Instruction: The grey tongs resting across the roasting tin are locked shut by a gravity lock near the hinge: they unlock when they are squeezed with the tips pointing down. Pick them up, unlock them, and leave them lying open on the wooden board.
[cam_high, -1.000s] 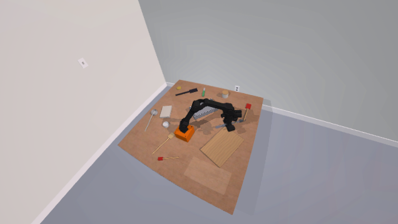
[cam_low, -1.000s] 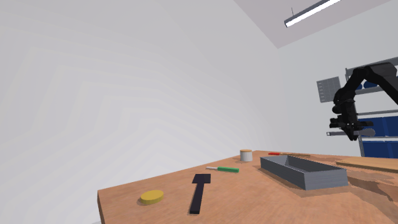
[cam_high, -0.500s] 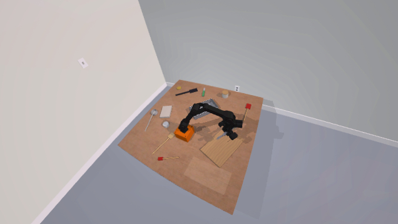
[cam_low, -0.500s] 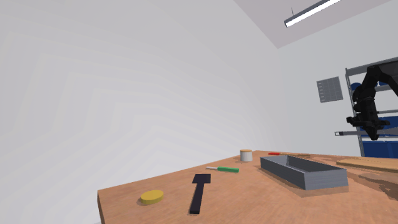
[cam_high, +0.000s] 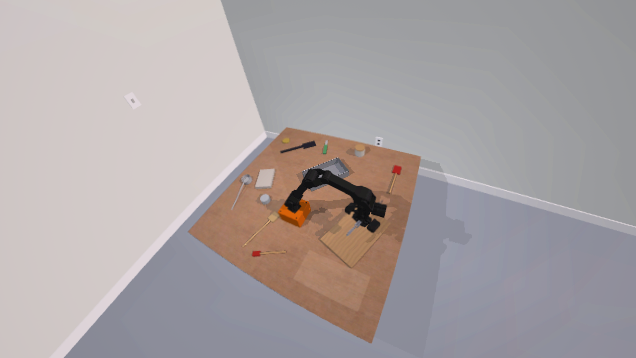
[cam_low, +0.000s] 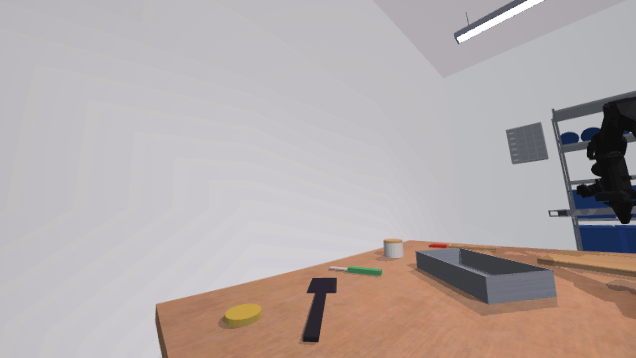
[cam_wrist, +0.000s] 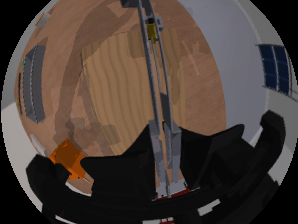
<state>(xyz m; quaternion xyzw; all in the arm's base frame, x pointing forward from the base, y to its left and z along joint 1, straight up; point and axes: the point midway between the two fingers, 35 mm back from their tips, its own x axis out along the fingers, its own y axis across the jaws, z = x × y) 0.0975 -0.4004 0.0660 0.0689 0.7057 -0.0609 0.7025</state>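
My gripper tip is 30 mm to the right of the wooden board and 120 mm above it. From my gripper tip the other things lie so: grey roasting tin (280 mm ahead, 440 mm to the left, 100 mm below); then red spatula (530 mm ahead, 120 mm below); then jar (620 mm ahead, 340 mm to the left, 90 mm below).
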